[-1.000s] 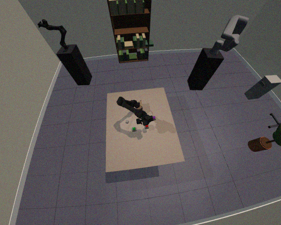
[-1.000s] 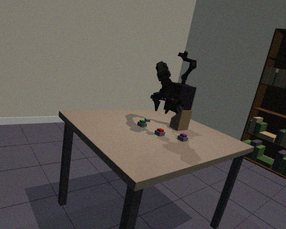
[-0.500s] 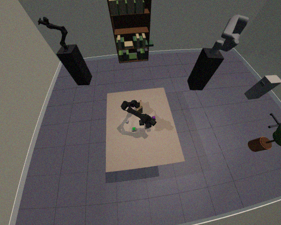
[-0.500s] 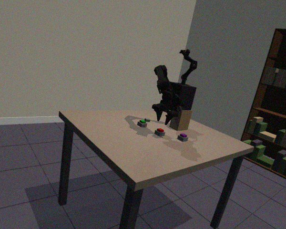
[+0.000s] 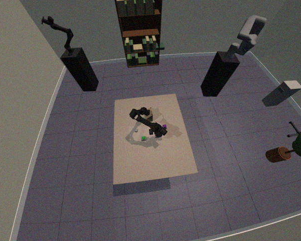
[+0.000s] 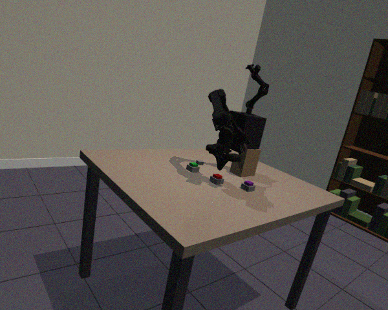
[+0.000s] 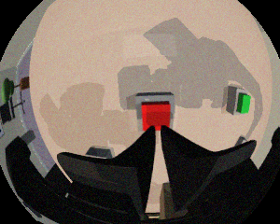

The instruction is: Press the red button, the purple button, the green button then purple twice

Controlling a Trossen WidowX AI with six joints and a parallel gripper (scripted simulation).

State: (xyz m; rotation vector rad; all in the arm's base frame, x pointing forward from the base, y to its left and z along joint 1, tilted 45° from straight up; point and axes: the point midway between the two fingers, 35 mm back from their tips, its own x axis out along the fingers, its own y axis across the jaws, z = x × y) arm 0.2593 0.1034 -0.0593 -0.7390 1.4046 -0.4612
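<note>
The red button is 3 cm below my gripper tip. From my gripper tip the other things lie so: green button (16 cm to the right, 4 cm ahead, 3 cm below); then small grey block (26 cm to the right, 6 cm behind, 5 cm below); then purple button (12 cm behind, 9 cm to the left, 3 cm below).
</note>
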